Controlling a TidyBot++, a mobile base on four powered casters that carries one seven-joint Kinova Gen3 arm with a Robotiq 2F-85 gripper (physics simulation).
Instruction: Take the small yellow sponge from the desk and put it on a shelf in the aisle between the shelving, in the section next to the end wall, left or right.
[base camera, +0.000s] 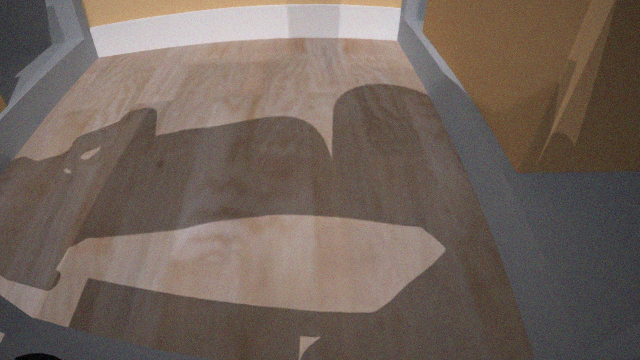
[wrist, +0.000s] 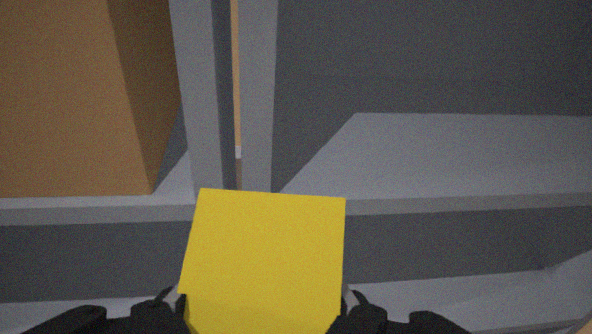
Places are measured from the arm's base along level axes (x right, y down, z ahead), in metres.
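Pixels of known places: gripper, fingertip midpoint: (wrist: 264, 299).
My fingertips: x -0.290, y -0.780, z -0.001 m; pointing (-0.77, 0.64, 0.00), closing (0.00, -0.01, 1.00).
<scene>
For each thing: its top centre in the pictures, then the offset to it from my fingertips. "spot": a spot on its surface instead. Level surfaces: height alone.
- small yellow sponge at its top centre: (wrist: 265, 251) dz +0.000, dx +0.014, dy -0.053 m
- shelf board at its surface level: dy +0.186 m
- large brown box at a spot on its surface: (wrist: 65, 100) spot: dz -0.234, dx -0.261, dy +0.042 m
- wooden floor at its surface level: dy +1.177 m
- end wall's white baseboard at a spot on its surface: (base camera: 200, 27) spot: dz +0.901, dx -0.031, dy +1.130 m
The small yellow sponge (wrist: 265, 250) is held between the fingertips of my gripper (wrist: 264, 299), which is shut on it, at the bottom middle of the wrist view. Behind the sponge, grey shelving shows: a shelf board (wrist: 450, 155) runs off to the right at about the height of the sponge's far end, and a lower shelf board (wrist: 450, 297) runs beneath it. Upright posts (wrist: 202, 100) stand between two sections, behind and slightly left of the sponge. The gripper and the sponge do not show in the base camera view; an arm shadow lies on the floor there.
A large brown box (wrist: 65, 100) stands on the shelf left of the posts. In the base camera view, the wooden floor (base camera: 280, 260) runs to the end wall's white baseboard (base camera: 200, 27), with grey shelving (base camera: 480, 190) and a brown box (base camera: 510, 75) on the right.
</scene>
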